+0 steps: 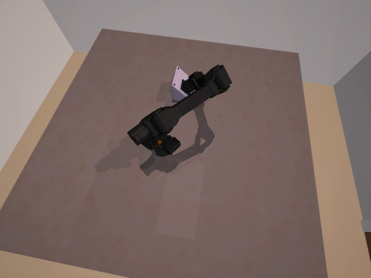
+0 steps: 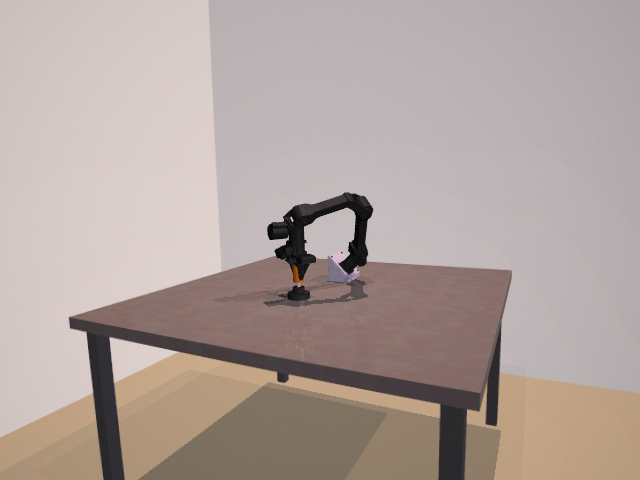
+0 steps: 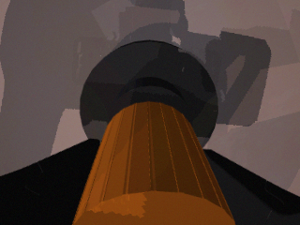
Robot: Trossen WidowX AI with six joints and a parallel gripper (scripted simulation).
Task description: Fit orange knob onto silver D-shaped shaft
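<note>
My gripper tip is 30 mm below the orange knob. Also, from my gripper tip: black round pedestal 40 mm below.
</note>
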